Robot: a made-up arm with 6 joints. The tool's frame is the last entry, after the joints. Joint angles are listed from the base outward.
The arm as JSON. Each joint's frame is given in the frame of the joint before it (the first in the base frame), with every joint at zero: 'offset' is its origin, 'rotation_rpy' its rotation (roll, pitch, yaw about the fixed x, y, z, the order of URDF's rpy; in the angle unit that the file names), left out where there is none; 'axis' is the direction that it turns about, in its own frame. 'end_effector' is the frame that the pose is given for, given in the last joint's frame.
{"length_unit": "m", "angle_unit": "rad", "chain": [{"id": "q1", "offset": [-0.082, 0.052, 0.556], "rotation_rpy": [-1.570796, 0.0, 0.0], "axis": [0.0, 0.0, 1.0]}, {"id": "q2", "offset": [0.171, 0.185, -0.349], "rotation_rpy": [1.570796, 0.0, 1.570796], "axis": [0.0, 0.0, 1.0]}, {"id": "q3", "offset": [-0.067, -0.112, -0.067], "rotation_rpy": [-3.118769, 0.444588, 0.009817], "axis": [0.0, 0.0, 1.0]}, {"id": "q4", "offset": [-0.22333, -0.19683, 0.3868], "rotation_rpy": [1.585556, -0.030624, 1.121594], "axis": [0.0, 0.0, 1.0]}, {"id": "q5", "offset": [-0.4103, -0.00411, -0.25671], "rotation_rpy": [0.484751, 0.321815, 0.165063], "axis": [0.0, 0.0, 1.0]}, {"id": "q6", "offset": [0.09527, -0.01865, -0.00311], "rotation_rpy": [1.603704, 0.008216, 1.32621], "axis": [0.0, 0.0, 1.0]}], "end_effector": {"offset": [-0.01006, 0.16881, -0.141], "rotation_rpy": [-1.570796, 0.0, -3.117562]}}
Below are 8 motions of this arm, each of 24 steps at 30 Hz.
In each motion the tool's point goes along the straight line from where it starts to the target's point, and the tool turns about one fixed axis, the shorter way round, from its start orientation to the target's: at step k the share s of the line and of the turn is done. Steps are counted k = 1, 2, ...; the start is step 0. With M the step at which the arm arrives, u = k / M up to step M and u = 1 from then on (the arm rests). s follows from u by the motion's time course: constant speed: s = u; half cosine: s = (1 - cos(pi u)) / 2; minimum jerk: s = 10 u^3 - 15 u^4 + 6 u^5.
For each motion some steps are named. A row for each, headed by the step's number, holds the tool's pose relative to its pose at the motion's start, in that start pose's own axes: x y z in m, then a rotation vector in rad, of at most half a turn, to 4 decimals.
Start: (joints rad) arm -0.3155 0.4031 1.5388 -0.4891 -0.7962 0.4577
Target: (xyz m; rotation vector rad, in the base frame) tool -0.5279 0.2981 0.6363 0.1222 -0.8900 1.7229
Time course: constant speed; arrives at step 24
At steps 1, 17, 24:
1: -0.0017 -0.0113 0.0153 -0.0048 -0.0338 -0.0143
17: -0.0281 -0.1921 0.2606 -0.0811 -0.5751 -0.2426
24: -0.0397 -0.2712 0.3678 -0.1144 -0.8119 -0.3425

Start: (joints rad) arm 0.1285 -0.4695 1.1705 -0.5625 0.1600 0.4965
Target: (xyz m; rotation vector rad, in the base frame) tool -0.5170 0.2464 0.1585 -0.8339 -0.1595 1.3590
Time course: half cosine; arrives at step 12
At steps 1, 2, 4, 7, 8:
1: 0.0004 -0.0001 -0.0007 -0.0007 -0.0027 0.0016
2: 0.0014 -0.0003 -0.0027 -0.0026 -0.0105 0.0061
4: 0.0052 -0.0011 -0.0102 -0.0098 -0.0393 0.0229
7: 0.0130 -0.0029 -0.0257 -0.0248 -0.0989 0.0576
8: 0.0155 -0.0034 -0.0306 -0.0295 -0.1179 0.0686

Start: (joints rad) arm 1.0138 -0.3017 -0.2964 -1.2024 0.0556 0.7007
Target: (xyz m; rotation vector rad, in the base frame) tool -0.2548 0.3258 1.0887 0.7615 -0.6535 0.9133
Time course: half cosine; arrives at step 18
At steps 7, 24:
7: -0.1773 0.0963 -0.0461 0.0041 -0.0300 0.2450
24: -0.5389 0.2928 -0.1402 0.0123 -0.0912 0.7447

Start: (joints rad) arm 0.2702 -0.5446 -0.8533 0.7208 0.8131 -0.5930
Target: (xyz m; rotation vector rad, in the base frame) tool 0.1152 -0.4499 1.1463 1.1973 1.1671 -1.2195
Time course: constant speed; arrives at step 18
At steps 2, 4, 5, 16, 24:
2: 0.0234 -0.0295 0.0368 0.0159 0.0840 0.0665
4: 0.0468 -0.0590 0.0737 0.0318 0.1680 0.1330
5: 0.0585 -0.0737 0.0921 0.0398 0.2099 0.1663
16: 0.1872 -0.2359 0.2947 0.1273 0.6718 0.5321
24: 0.2106 -0.2653 0.3315 0.1432 0.7558 0.5987

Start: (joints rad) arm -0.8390 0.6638 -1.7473 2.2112 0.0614 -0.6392
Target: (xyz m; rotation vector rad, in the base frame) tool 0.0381 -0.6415 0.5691 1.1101 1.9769 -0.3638
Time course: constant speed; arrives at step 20
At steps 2, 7, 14, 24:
2: -0.0044 -0.0015 -0.0290 0.0558 -0.0544 0.0212
7: -0.0154 -0.0051 -0.1016 0.1954 -0.1904 0.0740
14: -0.0309 -0.0103 -0.2031 0.3907 -0.3807 0.1481
24: -0.0441 -0.0146 -0.2902 0.5582 -0.5439 0.2116

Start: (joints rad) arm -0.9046 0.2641 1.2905 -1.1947 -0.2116 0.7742
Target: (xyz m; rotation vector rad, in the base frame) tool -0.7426 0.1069 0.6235 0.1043 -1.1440 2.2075
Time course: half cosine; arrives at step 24
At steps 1, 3, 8, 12, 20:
1: 0.0005 -0.0014 0.0019 0.0008 -0.0019 0.0001
3: 0.0043 -0.0125 0.0165 0.0068 -0.0172 0.0010
8: 0.0280 -0.0820 0.1082 0.0445 -0.1129 0.0065
12: 0.0561 -0.1641 0.2165 0.0890 -0.2258 0.0129
20: 0.1046 -0.3062 0.4040 0.1661 -0.4214 0.0242

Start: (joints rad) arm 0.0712 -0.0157 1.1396 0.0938 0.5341 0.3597
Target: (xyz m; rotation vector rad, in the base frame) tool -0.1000 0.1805 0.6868 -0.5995 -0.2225 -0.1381
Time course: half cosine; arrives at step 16
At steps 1, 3, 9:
1: 0.0021 -0.0029 0.0000 0.0040 0.0038 -0.0020
3: 0.0184 -0.0252 0.0000 0.0350 0.0332 -0.0173
9: 0.1302 -0.1784 -0.0002 0.2481 0.2354 -0.1225

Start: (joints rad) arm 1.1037 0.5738 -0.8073 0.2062 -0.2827 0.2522
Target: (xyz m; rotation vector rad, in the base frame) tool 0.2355 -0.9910 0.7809 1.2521 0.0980 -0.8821
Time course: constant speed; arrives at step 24
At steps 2, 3, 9, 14, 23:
2: -0.0172 -0.0091 0.0185 0.0421 -0.0255 0.0385
3: -0.0259 -0.0137 0.0277 0.0632 -0.0382 0.0577
9: -0.0776 -0.0411 0.0831 0.1895 -0.1147 0.1731
14: -0.1207 -0.0639 0.1293 0.2948 -0.1784 0.2693
23: -0.1983 -0.1049 0.2124 0.4843 -0.2931 0.4424

